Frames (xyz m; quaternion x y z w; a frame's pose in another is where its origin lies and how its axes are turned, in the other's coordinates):
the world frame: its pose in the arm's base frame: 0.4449 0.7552 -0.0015 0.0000 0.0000 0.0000 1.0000
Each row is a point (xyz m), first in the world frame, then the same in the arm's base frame.
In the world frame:
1: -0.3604 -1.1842 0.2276
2: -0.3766 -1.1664 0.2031
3: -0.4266 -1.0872 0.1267
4: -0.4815 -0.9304 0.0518
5: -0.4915 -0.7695 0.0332
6: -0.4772 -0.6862 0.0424
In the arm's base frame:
1: 0.0845 -0.4290 0.2261
2: 0.0683 -0.4112 0.2016
3: 0.0183 -0.3320 0.1252
4: -0.0366 -0.1752 0.0503
5: -0.0466 -0.0143 0.0317
6: -0.0323 0.0690 0.0409

